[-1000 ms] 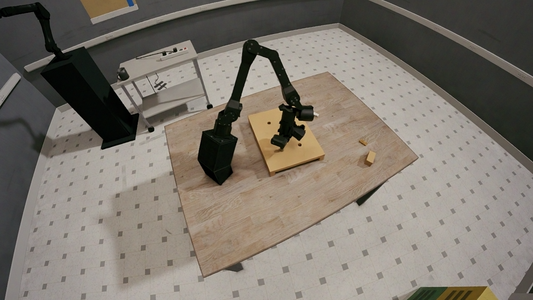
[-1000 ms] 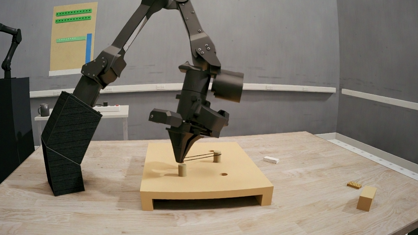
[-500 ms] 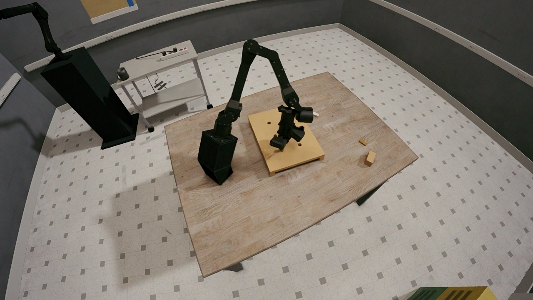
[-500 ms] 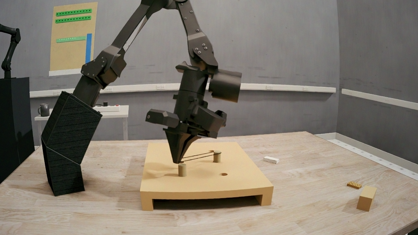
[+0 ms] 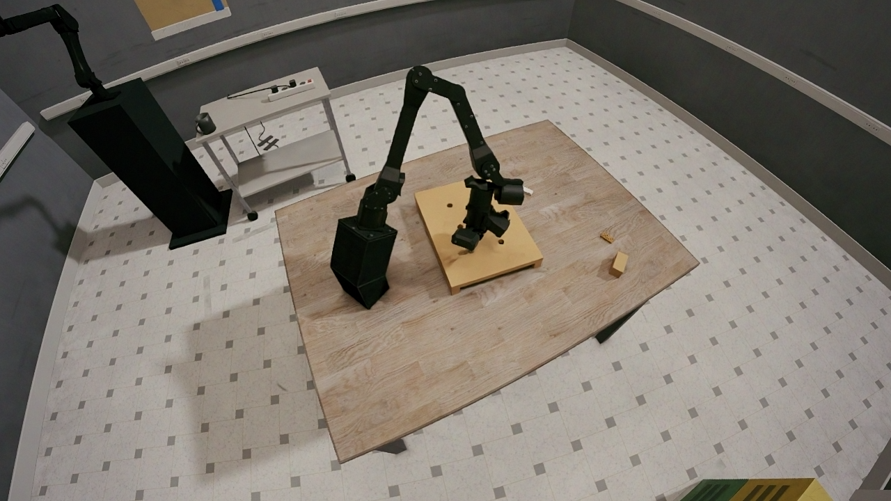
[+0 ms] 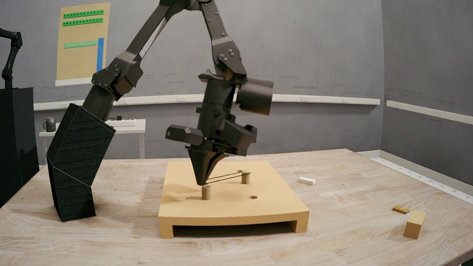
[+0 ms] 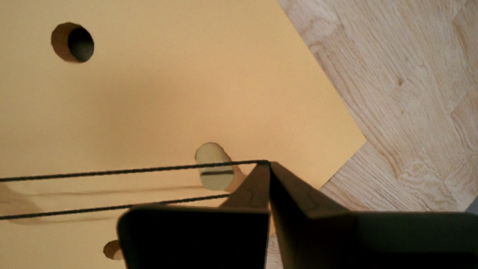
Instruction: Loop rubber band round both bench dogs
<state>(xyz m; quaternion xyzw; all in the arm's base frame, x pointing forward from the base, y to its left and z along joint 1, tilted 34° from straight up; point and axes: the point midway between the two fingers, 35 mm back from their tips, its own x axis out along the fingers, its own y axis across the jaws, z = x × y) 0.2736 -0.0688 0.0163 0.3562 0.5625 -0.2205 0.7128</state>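
The tan board is 5 cm ahead of my hand, 11 cm to the left of it and 9 cm below it. From my hand the other things lie so: wooden block: 43 cm ahead, 16 cm to the right, 10 cm below; white block: 29 cm ahead, 23 cm to the left, 11 cm below; domino: 47 cm ahead, 5 cm to the right, 12 cm below.
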